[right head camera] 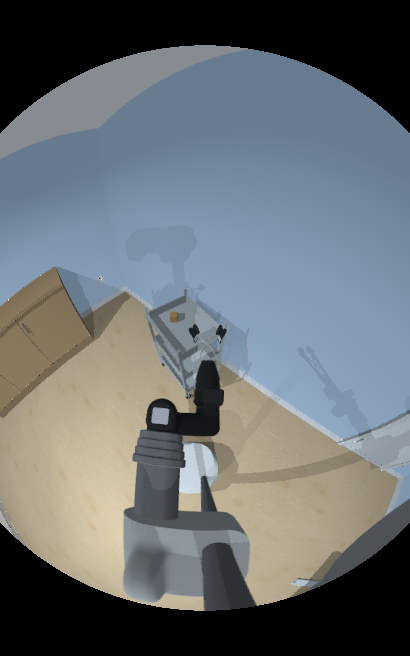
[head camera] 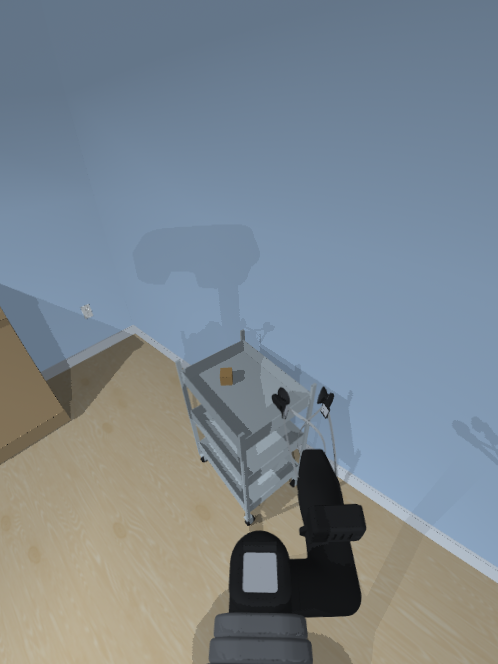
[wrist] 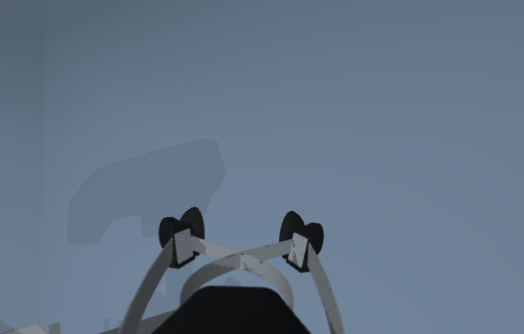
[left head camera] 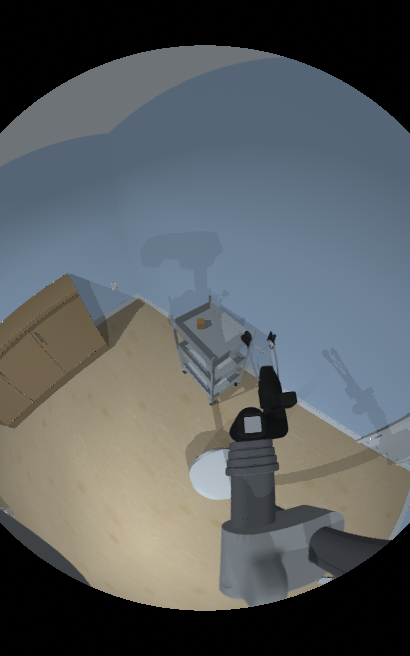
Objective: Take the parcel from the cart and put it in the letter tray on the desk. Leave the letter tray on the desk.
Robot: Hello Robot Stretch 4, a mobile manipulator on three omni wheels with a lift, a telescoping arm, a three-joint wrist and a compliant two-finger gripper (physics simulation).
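Pixels of known places: gripper, between the fingertips: (right head camera: 207, 325) (head camera: 301, 389) (wrist: 242, 228) (left head camera: 257, 331); robot's base, origin of its link: (right head camera: 190, 466) (left head camera: 217, 472).
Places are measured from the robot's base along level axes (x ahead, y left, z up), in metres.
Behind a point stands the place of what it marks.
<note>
The parcel, a small orange-brown box (head camera: 226, 376) {x 0.930, y 0.134, z 0.685 m} (left head camera: 200, 323) {x 0.932, y 0.134, z 0.681 m} (right head camera: 174, 317) {x 0.928, y 0.125, z 0.678 m}, sits on the top shelf of the grey cart, towards its far left part. The cart (head camera: 242, 471) {x 0.604, y 0.062, z 0.531 m} (left head camera: 212, 382) {x 0.607, y 0.052, z 0.460 m} (right head camera: 184, 377) {x 0.610, y 0.046, z 0.426 m} stands by the blue wall and has several shelves. My gripper (head camera: 303, 401) {x 0.483, y -0.084, z 1.096 m} (left head camera: 259, 339) {x 0.483, y -0.084, z 1.096 m} (right head camera: 207, 333) {x 0.483, y -0.084, z 1.096 m} (wrist: 242, 228) {x 0.483, y -0.084, z 1.096 m} is open, its two black fingertips wide apart with nothing between them. In the head view it appears over the right part of the cart, apart from the parcel. The parcel does not show in the wrist view. The desk and the letter tray are not recognisable in these views.
A brown cabinet (head camera: 26, 391) {x 1.097, y 1.315, z 0.388 m} (left head camera: 60, 345) {x 0.853, y 1.526, z 0.463 m} (right head camera: 42, 340) {x 0.804, y 1.569, z 0.452 m} stands at the left. The blue wall runs behind the cart and along the right. My round white base (left head camera: 212, 475) {x -0.010, y 0.044, z 0.187 m} (right head camera: 197, 470) {x -0.019, y -0.059, z 0.187 m} shows below the arm.
</note>
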